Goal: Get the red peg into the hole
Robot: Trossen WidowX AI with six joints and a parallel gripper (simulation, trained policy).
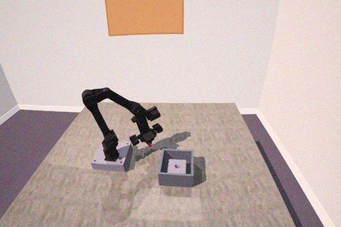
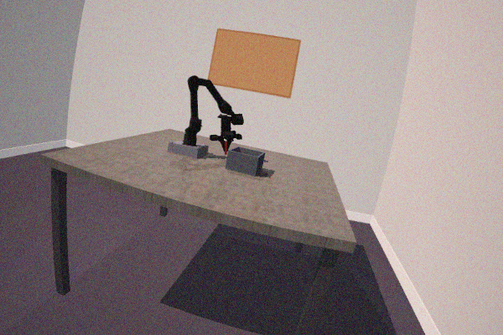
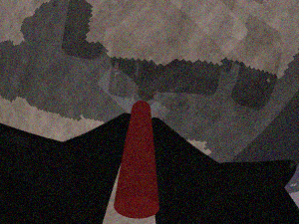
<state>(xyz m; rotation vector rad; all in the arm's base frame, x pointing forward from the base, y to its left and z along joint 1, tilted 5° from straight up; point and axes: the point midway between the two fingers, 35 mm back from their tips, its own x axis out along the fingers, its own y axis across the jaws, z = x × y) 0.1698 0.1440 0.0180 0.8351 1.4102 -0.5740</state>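
The pale plate lies 180 mm ahead of my gripper tip, 160 mm to the right of it and 10 mm above it. The rest, counted from my gripper tip: red peg 20 mm above; then grey box 180 mm ahead, 160 mm to the right, 10 mm below.
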